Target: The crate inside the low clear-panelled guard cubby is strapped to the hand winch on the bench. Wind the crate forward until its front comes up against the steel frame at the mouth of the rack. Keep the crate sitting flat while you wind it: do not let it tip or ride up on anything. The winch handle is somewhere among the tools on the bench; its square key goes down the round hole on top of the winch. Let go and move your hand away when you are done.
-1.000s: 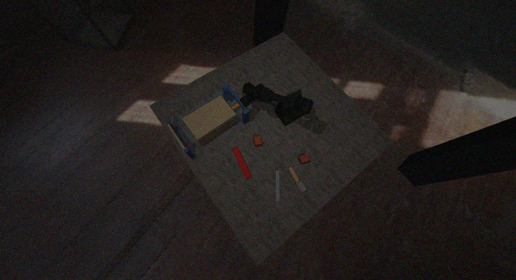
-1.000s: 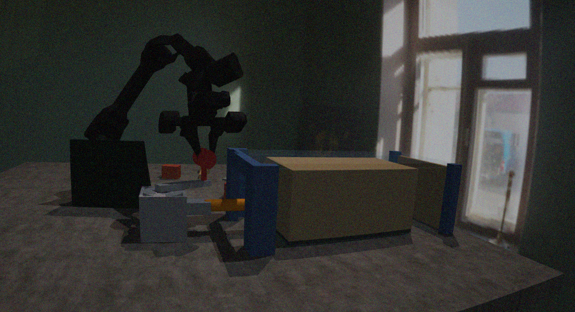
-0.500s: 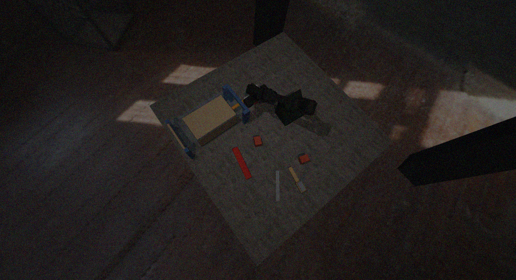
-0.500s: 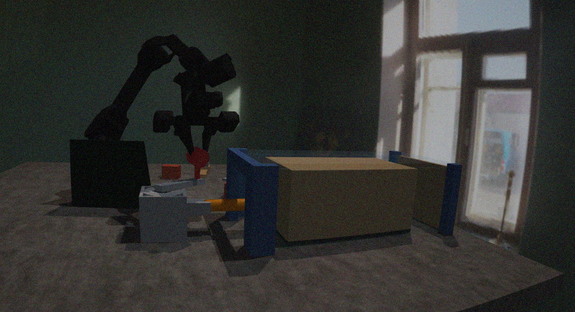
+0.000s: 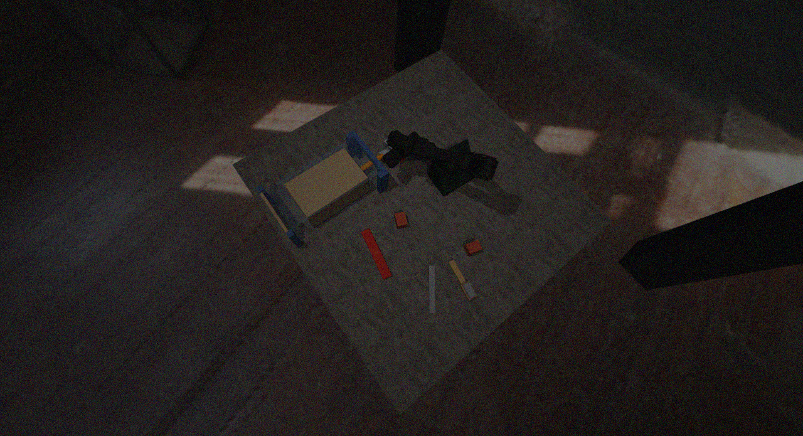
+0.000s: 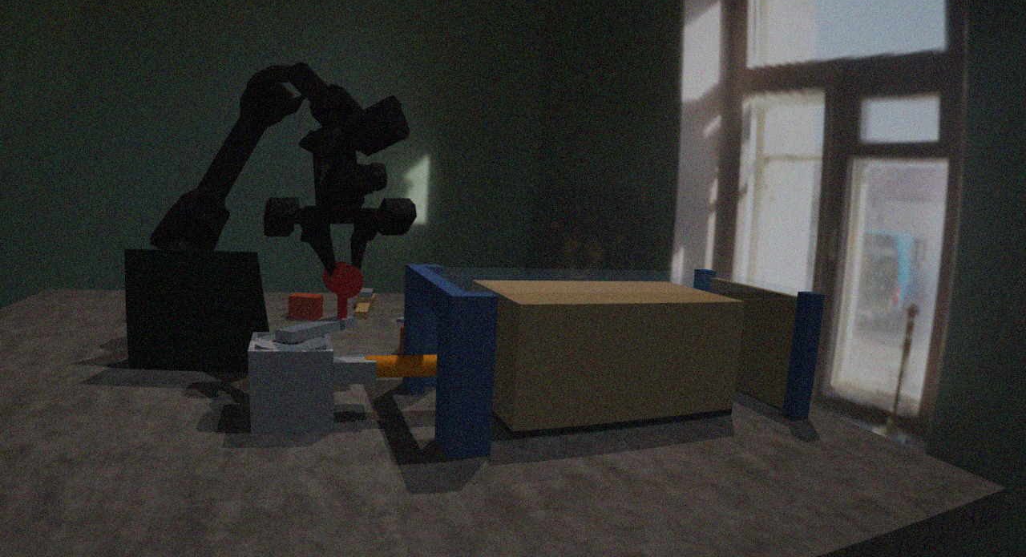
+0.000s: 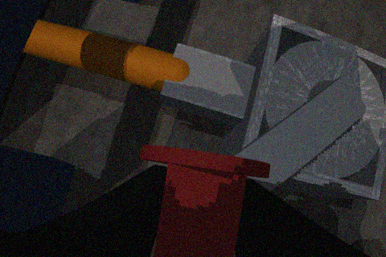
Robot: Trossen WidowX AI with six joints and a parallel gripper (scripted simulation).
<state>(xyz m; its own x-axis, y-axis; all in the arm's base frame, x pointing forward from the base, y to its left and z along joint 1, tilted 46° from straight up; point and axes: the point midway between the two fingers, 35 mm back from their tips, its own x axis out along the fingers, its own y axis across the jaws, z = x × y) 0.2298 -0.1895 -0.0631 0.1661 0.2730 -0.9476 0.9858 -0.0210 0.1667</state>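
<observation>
Now: the crank handle 30 mm behind my gripper tip, 10 mm to the right of it and 40 mm below it. Also, from my gripper tip: blue frame (90 mm ahead, 60 mm to the right, 40 mm below); grey winch (80 mm behind, 70 mm to the right, 120 mm below); red knob (20 mm to the left, 20 mm below).
</observation>
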